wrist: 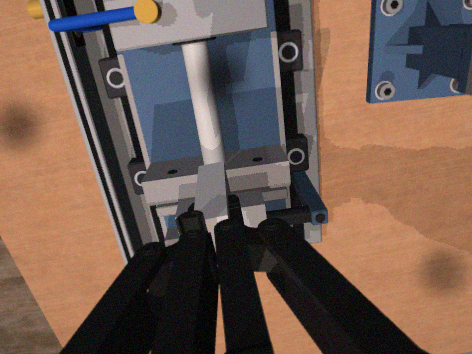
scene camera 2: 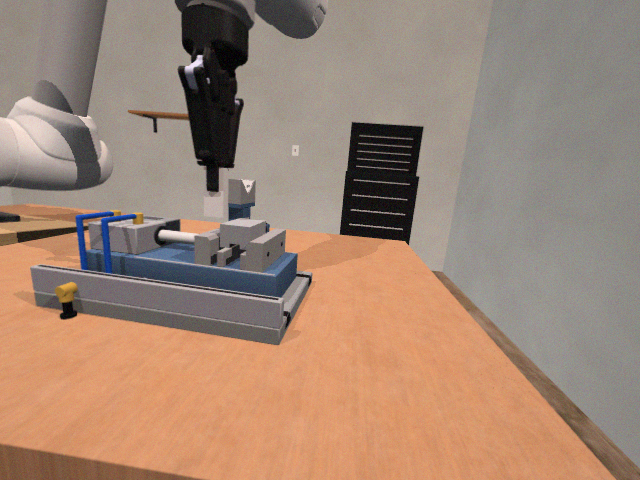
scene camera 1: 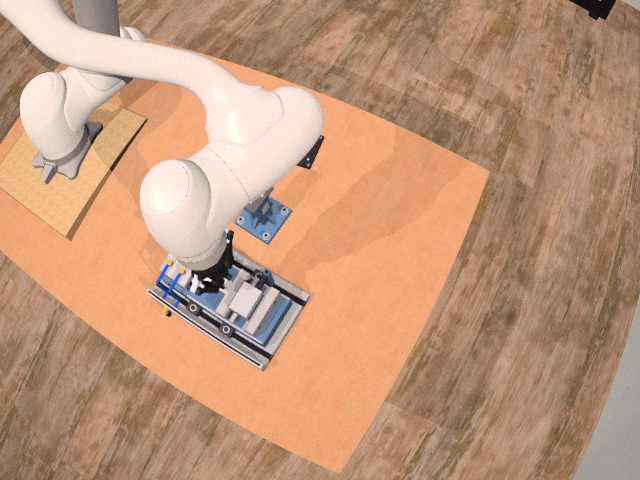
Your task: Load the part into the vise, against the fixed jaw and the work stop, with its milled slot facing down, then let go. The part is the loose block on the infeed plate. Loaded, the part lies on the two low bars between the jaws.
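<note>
The part, a light grey block, sits upright between the vise's moving jaw and fixed jaw. A dark notch shows under it in scene camera 2. Contact with the fixed jaw is unclear. The work stop's black rod points at the part's side; contact is hidden by the fingers in the wrist view. My gripper is shut and points down, above the vise on the moving-jaw side. Pale pieces show at its fingertips.
A blue plate with bolts carries a grey notched block beside the vise. A black plate is partly hidden by the arm. Blue handles stand at the vise's screw end. A black cabinet stands behind.
</note>
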